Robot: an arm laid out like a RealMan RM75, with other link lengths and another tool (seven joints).
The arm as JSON. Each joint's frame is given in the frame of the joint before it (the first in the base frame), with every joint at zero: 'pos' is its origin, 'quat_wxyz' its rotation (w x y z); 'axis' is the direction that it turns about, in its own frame. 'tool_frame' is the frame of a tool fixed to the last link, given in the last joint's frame.
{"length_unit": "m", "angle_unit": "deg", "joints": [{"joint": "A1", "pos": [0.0, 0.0, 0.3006], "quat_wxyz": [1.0, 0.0, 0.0, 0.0], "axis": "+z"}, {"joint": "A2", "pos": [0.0, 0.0, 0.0], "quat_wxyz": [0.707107, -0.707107, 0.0, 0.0], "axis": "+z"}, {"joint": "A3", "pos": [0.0, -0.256, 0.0], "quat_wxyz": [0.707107, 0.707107, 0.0, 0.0], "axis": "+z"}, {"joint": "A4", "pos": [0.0, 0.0, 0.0], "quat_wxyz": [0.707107, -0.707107, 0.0, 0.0], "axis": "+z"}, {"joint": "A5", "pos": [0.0, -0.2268, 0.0], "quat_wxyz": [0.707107, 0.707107, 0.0, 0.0], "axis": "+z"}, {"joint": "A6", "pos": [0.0, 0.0, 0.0], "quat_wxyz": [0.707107, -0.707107, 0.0, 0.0], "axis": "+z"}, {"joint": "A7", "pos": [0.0, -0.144, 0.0], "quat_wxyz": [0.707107, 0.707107, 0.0, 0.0], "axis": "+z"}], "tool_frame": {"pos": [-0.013, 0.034, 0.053], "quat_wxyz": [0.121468, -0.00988, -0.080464, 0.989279]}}
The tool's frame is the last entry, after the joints.
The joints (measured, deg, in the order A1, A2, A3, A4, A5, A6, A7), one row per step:
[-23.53 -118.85 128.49 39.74 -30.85 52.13 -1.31]
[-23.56 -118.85 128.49 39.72 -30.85 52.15 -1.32]
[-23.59 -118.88 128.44 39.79 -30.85 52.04 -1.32]
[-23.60 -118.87 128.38 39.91 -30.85 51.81 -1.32]
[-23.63 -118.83 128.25 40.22 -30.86 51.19 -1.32]
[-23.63 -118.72 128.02 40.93 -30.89 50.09 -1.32]
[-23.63 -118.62 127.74 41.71 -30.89 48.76 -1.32]
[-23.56 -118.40 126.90 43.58 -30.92 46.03 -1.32]
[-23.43 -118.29 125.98 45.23 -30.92 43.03 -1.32]
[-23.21 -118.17 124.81 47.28 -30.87 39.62 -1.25]
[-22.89 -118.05 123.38 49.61 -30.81 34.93 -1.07]
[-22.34 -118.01 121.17 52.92 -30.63 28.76 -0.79]
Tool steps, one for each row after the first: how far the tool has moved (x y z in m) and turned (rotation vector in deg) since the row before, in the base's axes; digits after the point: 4 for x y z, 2 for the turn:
[0.0001 0.0001 0.0000 0.00 0.00 -0.03]
[0.0005 0.0002 -0.0001 -0.03 -0.04 0.02]
[0.0002 0.0003 -0.0001 -0.07 0.02 0.08]
[0.0004 0.0009 -0.0003 -0.21 0.07 0.23]
[0.0012 0.0014 -0.0002 -0.33 0.04 0.35]
[0.0011 0.0016 -0.0005 -0.43 0.10 0.44]
[0.0033 0.0040 0.0007 -0.65 -0.08 0.92]
[0.0014 0.0037 -0.0003 -0.83 0.11 1.28]
[0.0023 0.0041 0.0007 -0.81 0.06 1.37]
[0.0001 0.0045 -0.0005 -1.33 0.52 2.08]
[0.0012 0.0056 0.0014 -1.53 0.44 2.64]

